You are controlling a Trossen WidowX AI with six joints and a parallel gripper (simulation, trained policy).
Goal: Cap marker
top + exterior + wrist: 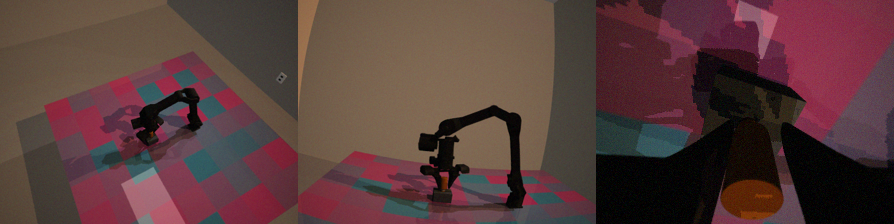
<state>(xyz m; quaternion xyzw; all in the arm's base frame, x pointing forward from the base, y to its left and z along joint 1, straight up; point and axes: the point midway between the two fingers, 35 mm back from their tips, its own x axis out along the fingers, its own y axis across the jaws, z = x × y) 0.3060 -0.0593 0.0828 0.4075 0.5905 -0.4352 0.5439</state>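
My gripper tip is 3 cm below the orange cap and 1 cm to the right of it. From my gripper tip the other things lie so: dark grey holder block (3 cm below, 1 cm to the left).
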